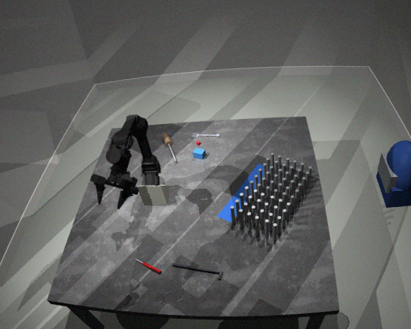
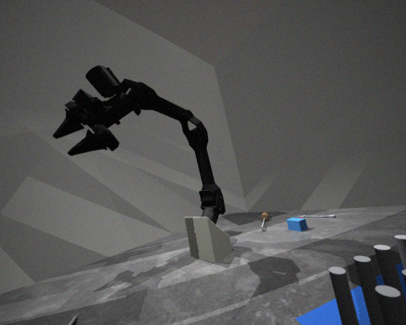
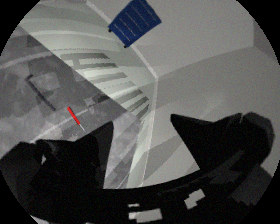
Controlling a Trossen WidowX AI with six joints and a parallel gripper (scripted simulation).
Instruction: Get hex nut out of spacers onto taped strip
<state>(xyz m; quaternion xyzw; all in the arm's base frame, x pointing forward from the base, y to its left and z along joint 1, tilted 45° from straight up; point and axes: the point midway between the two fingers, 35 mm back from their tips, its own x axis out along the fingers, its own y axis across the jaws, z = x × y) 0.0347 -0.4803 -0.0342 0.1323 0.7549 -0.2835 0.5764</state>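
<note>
Now: the small red piece 15 cm ahead of my gripper tip, 82 cm to the left of it and 39 cm below it. The rest, counted from my gripper tip: blue taped strip (45 cm ahead, 46 cm to the left, 39 cm below); then red-handled tool (3 cm ahead, 1 cm to the right, 39 cm below); then blue cube (17 cm ahead, 72 cm to the left, 37 cm below).
</note>
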